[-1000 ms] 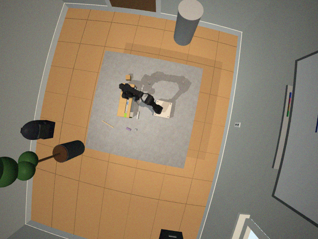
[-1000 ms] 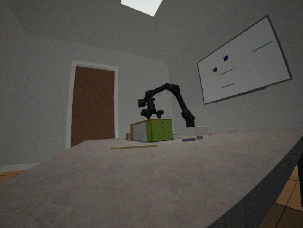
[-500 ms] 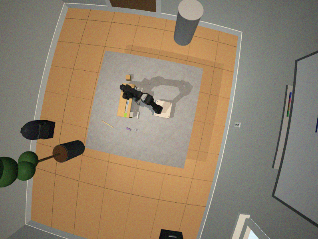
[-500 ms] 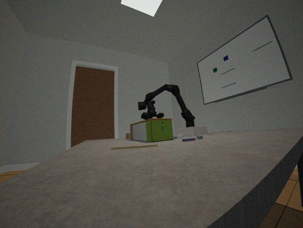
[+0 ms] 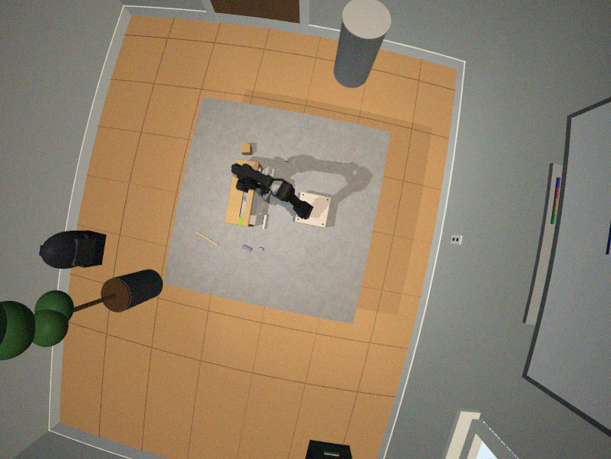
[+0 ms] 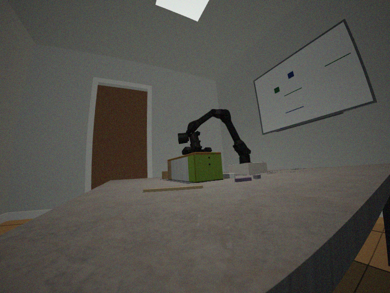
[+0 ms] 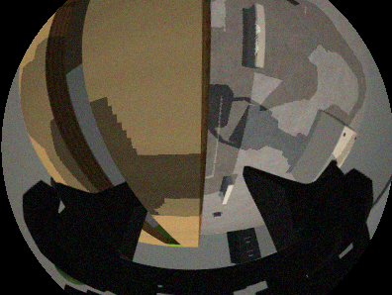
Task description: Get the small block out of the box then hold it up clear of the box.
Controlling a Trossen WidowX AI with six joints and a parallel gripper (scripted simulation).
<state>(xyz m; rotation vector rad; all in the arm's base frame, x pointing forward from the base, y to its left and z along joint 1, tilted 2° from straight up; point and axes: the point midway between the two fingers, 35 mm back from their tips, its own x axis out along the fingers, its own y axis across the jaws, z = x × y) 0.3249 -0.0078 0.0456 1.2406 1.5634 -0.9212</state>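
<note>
My gripper tip is 40 mm short of the blue block and 50 mm to the right of it. Also, from my gripper tip: thin wooden stick 220 mm ahead, 380 mm to the left, 80 mm below; tan cube 180 mm ahead, 250 mm to the right, 60 mm below; purple block 50 mm behind, 340 mm to the left, 80 mm below.
</note>
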